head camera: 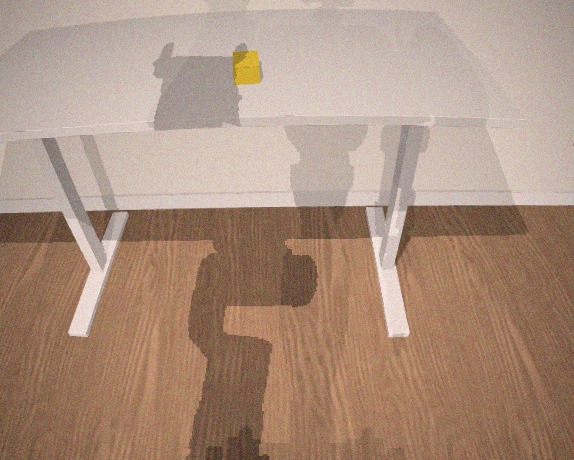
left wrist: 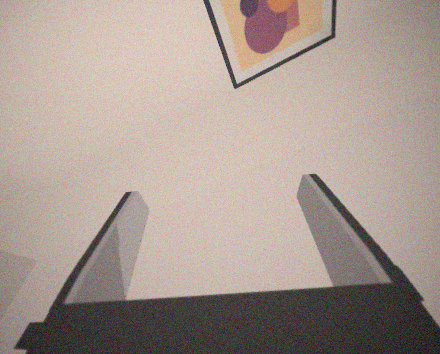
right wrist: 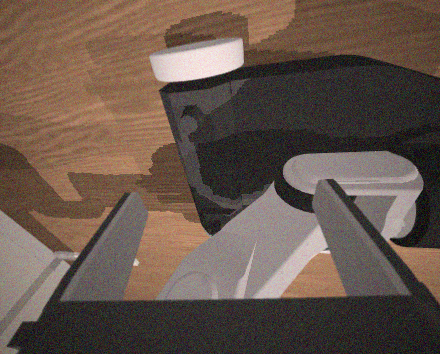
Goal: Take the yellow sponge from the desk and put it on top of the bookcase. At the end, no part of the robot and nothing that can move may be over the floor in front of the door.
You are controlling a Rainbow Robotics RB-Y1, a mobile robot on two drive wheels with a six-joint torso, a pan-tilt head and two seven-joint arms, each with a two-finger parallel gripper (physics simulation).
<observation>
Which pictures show the yellow sponge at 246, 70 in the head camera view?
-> The head camera view only.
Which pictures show the right gripper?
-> The right wrist view only.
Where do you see a white desk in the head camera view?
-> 171, 72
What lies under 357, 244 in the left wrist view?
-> The left gripper.
</observation>
